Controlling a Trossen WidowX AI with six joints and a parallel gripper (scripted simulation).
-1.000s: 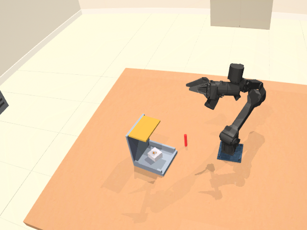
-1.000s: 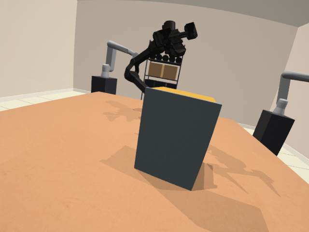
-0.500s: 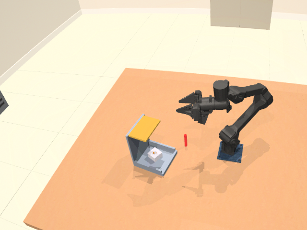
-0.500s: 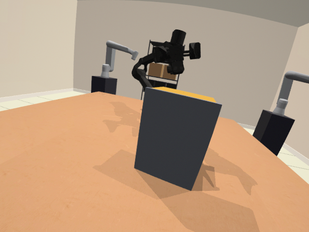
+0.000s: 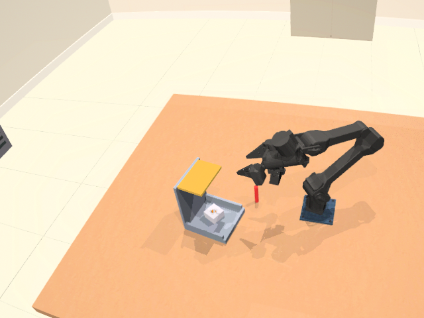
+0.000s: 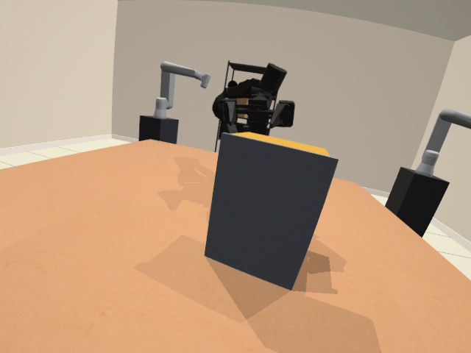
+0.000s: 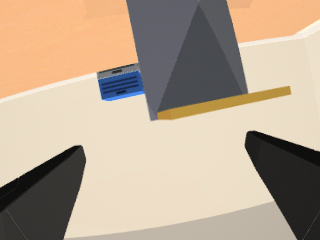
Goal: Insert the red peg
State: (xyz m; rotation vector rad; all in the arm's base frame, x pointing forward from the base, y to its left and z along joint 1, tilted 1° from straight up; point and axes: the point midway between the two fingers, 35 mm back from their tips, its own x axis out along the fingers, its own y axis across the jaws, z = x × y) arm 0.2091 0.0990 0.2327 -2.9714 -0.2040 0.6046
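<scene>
The red peg is 2 cm behind my gripper tip, 5 cm to the right of it and 19 cm below it. From my gripper tip the other things lie so: orange roof (11 cm ahead, 9 cm to the left, 1 cm below); then dark back wall (16 cm ahead, 9 cm to the left, 12 cm below).
</scene>
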